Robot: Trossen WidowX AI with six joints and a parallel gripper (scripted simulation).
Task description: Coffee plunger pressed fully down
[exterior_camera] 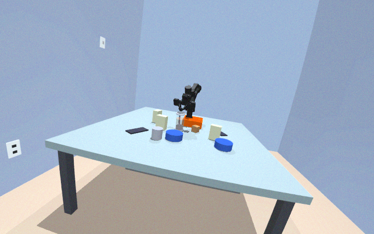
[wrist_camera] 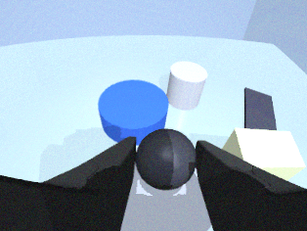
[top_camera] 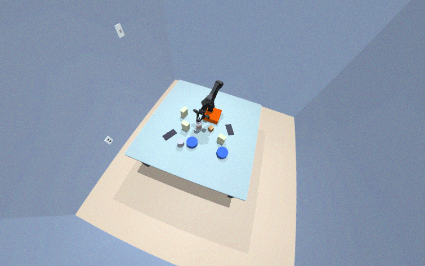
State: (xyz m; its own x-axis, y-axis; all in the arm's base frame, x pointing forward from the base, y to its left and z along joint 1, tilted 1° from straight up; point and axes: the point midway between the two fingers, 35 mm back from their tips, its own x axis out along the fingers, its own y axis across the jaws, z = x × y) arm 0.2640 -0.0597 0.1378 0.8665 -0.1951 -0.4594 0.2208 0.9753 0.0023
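My gripper tip is now 9 cm above the coffee press and 4 cm past it. The rest, counted from my gripper tip: grey cylinder 22 cm ahead, 15 cm below, 12 cm to the right; orange cube 16 cm below, 14 cm to the left, 6 cm behind.
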